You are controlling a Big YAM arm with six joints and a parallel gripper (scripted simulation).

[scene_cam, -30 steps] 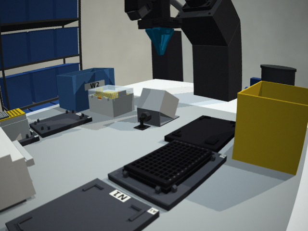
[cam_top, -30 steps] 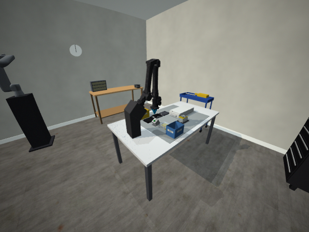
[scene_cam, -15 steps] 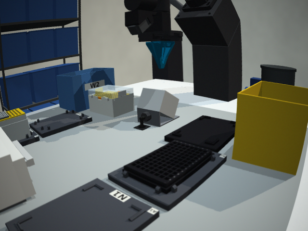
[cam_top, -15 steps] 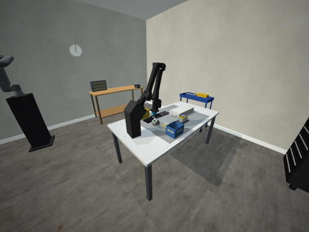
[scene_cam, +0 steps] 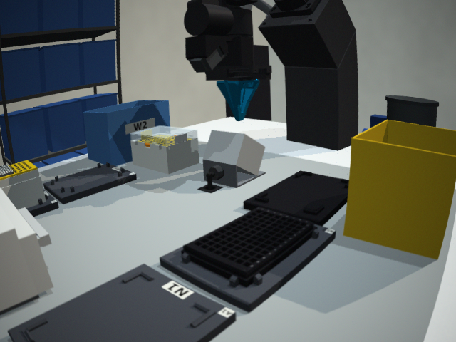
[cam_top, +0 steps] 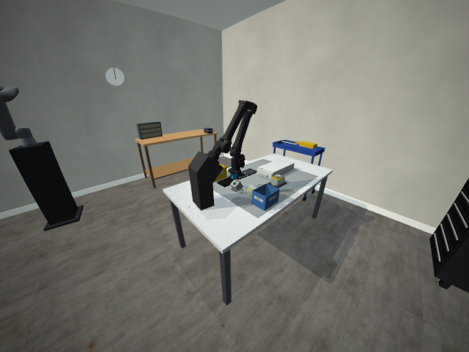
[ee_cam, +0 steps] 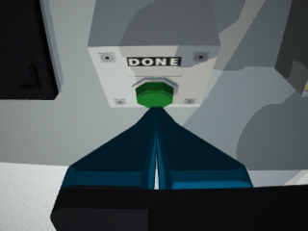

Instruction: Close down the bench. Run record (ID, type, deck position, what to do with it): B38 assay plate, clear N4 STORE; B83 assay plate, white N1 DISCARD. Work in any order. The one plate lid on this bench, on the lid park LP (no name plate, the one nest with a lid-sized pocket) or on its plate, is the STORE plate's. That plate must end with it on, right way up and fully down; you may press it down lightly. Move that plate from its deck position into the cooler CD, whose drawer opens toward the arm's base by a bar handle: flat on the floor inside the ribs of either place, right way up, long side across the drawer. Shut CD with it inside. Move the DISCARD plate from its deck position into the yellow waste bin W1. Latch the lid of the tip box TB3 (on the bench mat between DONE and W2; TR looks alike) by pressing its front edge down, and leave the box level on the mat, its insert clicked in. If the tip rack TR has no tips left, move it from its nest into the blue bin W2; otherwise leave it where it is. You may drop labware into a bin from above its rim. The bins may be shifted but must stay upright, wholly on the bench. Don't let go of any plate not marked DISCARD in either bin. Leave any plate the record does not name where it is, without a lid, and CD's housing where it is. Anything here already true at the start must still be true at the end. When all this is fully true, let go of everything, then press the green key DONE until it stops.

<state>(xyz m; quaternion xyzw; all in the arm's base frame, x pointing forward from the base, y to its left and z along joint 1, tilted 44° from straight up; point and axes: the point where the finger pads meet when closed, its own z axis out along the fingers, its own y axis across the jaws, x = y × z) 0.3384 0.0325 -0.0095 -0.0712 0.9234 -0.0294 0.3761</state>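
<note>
The grey done key housing is 10 mm ahead of my hand and 50 mm below it. The rest, counted from my hand: tip box lid (60 mm ahead, 170 mm to the right, 50 mm below); then tip box TB3 (60 mm ahead, 170 mm to the right, 60 mm below); then black lid park (20 mm ahead, 160 mm to the left, 100 mm below).
</note>
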